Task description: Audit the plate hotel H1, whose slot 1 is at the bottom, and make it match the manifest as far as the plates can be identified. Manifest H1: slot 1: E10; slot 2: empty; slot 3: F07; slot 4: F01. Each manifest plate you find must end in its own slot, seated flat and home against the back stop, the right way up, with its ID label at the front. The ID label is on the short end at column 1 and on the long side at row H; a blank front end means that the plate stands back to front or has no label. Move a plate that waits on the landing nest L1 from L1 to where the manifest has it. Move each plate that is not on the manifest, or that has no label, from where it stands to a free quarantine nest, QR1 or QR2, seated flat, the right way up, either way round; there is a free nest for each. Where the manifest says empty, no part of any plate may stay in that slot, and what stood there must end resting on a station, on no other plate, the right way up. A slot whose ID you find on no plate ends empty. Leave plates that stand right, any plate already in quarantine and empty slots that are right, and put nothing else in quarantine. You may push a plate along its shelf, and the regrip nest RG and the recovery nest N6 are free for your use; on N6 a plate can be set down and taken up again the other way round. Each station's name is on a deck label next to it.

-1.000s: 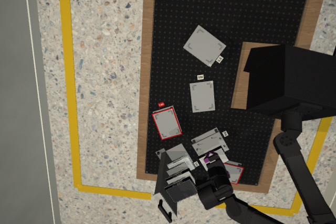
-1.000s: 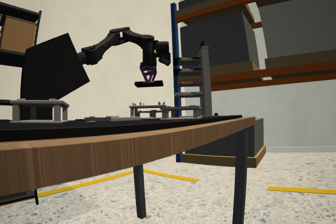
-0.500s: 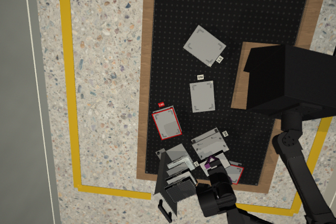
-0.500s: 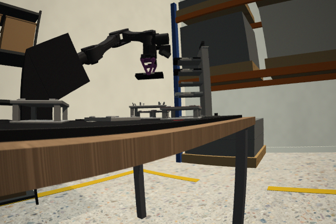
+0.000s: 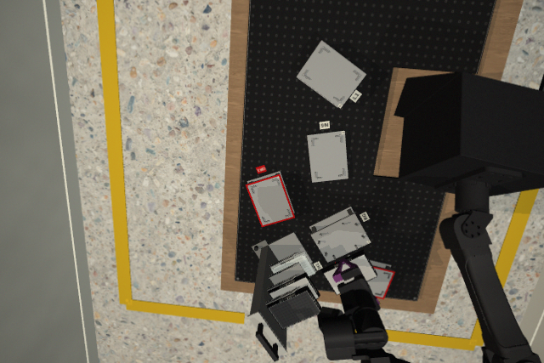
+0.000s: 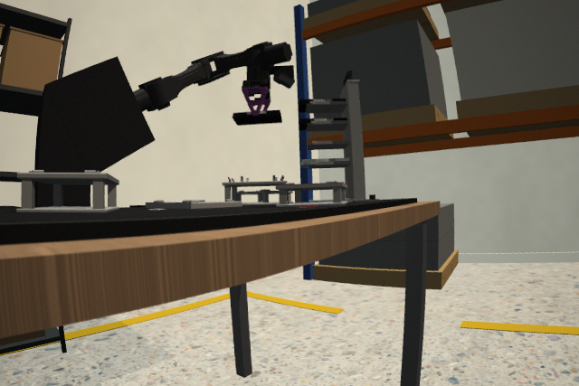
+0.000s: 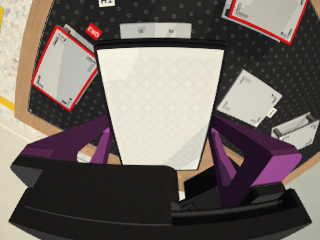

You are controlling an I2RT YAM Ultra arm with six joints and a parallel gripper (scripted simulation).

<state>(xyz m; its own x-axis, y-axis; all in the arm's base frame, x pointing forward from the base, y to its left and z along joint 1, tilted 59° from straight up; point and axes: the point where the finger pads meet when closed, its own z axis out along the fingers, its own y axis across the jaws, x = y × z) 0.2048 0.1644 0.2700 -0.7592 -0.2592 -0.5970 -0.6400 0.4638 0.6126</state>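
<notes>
The quarantine nest QR1 is 25 cm ahead of my hand, 8 cm to the right of it and 20 cm below it. Also, from my hand: regrip nest RG: 1 cm behind, 18 cm below; then plate hotel H1: 19 cm ahead, 17 cm to the left, 8 cm below; then white well plate: 13 cm ahead, 12 cm to the left, 13 cm below.
</notes>
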